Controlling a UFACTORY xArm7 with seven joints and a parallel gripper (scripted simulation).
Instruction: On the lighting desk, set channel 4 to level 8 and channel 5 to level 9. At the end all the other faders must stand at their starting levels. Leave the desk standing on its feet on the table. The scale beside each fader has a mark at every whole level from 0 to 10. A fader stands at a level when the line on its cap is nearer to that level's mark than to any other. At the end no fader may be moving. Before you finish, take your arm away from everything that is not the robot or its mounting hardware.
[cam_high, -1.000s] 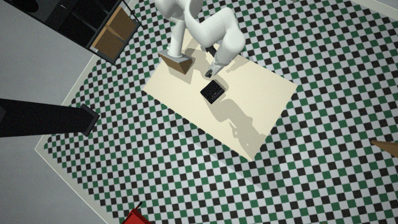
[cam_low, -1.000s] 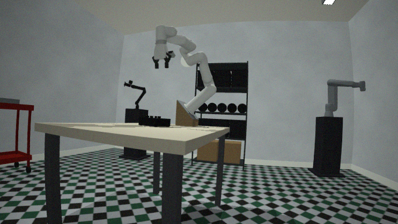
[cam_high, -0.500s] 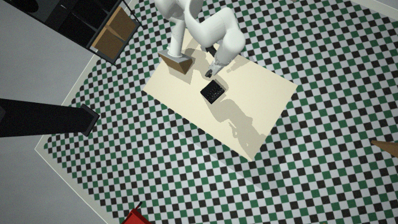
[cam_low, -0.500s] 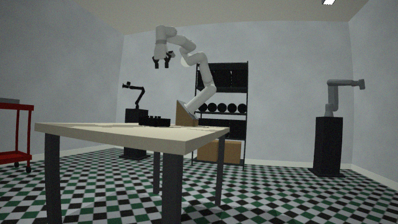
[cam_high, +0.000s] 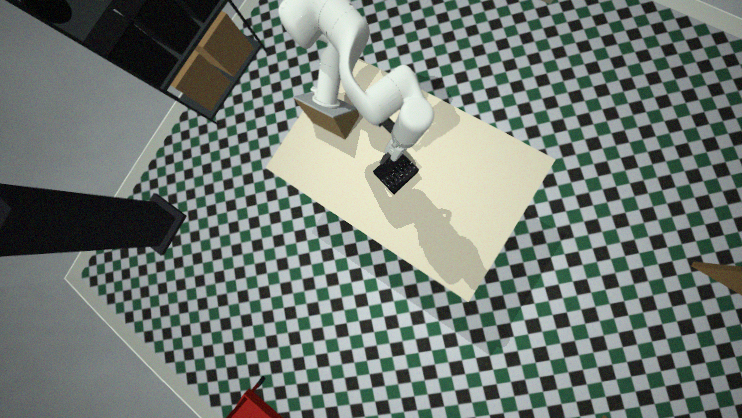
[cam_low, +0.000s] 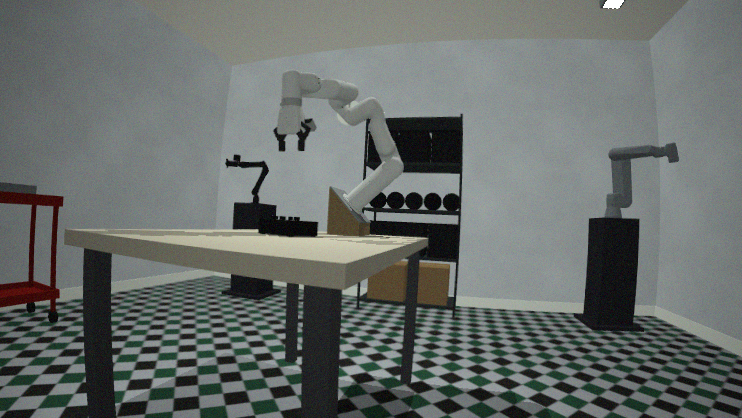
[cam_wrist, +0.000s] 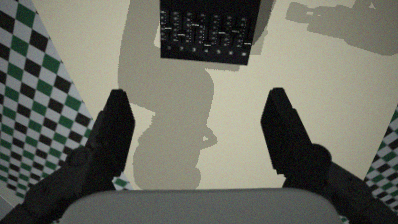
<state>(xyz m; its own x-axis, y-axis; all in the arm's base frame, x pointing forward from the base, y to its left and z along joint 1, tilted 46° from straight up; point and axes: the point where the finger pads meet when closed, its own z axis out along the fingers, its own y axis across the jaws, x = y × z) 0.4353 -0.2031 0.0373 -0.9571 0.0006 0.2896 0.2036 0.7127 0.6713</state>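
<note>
Now: the channel 4 fader cap 3 cm ahead of my hand and 25 cm below it. The rest, counted from my hand: channel 1 cap: 1 cm behind, 6 cm to the right, 25 cm below; then channel 5 fader cap: 2 cm ahead, 3 cm to the left, 25 cm below; then channel 3 fader cap: 1 cm to the right, 25 cm below.
</note>
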